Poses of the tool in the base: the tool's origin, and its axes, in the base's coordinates. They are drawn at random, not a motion.
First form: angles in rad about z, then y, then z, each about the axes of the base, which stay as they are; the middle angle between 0 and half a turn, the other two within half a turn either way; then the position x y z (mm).
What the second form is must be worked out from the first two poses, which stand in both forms.
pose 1, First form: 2.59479, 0.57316, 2.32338, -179.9, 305.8, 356.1
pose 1, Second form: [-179.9, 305.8, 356.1], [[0.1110, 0.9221, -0.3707], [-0.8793, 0.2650, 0.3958], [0.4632, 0.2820, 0.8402]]
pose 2, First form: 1.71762, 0.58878, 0.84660, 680.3, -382.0, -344.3
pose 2, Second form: [680.3, -382.0, -344.3], [[-0.8216, -0.4355, 0.3679], [0.5643, -0.7131, 0.4160], [0.0812, 0.5494, 0.8316]]
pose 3, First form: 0.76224, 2.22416, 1.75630, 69.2, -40.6, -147.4
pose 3, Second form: [69.2, -40.6, -147.4], [[-0.5976, -0.7883, -0.1465], [-0.5595, 0.2791, 0.7804], [-0.5743, 0.5483, -0.6079]]
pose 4, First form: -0.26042, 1.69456, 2.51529, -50.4, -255.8, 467.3
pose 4, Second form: [-50.4, -255.8, 467.3], [[0.2476, -0.5406, -0.8040], [0.1387, -0.8015, 0.5817], [-0.9589, -0.2555, -0.1234]]
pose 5, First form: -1.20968, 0.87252, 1.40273, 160.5, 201.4, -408.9
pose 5, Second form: [160.5, 201.4, -408.9], [[0.9603, -0.2477, 0.1281], [0.0675, 0.6521, 0.7552], [-0.2706, -0.7165, 0.6429]]
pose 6, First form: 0.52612, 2.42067, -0.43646, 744.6, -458.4, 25.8
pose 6, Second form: [744.6, -458.4, 25.8], [[-0.3764, 0.7074, 0.5982], [0.7297, 0.6242, -0.2790], [-0.5708, 0.3315, -0.7512]]
